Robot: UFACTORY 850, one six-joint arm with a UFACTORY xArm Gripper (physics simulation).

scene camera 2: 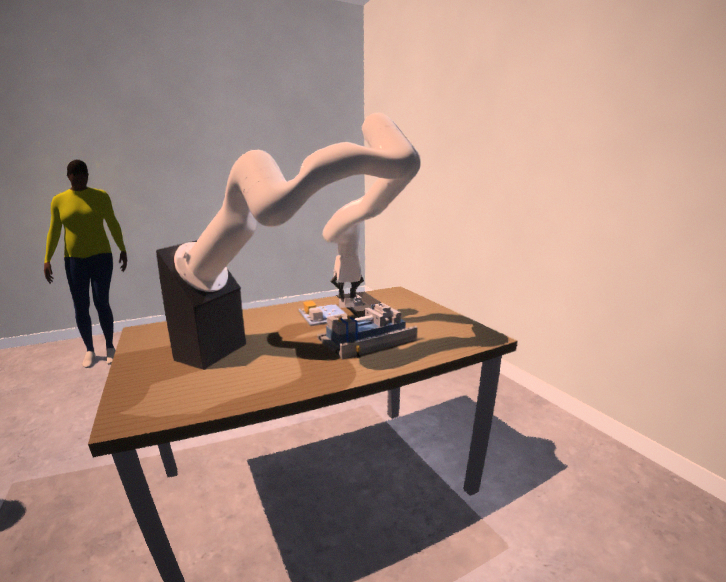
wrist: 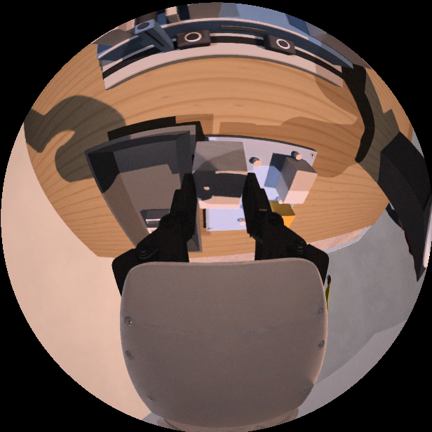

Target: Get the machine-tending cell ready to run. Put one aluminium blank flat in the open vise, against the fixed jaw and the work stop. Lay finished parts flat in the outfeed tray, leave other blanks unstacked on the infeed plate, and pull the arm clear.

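Note:
My gripper (scene camera 2: pixel 347 296) (wrist: pixel 219 185) is shut on a grey aluminium blank (wrist: pixel 220 156), its fingers on two opposite sides. In the wrist view the blank shows over the infeed plate's left part, beside the tray; its height is hard to judge. The light blue infeed plate (scene camera 2: pixel 331 310) (wrist: pixel 222 221) bears small pegs and another blank (scene camera 2: pixel 315 314) (wrist: pixel 297 181) at its right. The dark outfeed tray (wrist: pixel 145 150) lies left of the plate, with a part (wrist: pixel 158 216) inside, partly hidden by a finger. The vise (scene camera 2: pixel 366 330) (wrist: pixel 235 26) is cut off in the wrist view; its contents cannot be told.
An orange block (scene camera 2: pixel 310 304) (wrist: pixel 283 214) is at the infeed plate's edge. A pale rail (scene camera 2: pixel 381 344) runs along the vise's near side in the scene view. The dark robot pedestal (scene camera 2: pixel 209 324) (wrist: pixel 407 182) stands on the wooden table (scene camera 2: pixel 199 388). A person (scene camera 2: pixel 84 224) stands behind the table.

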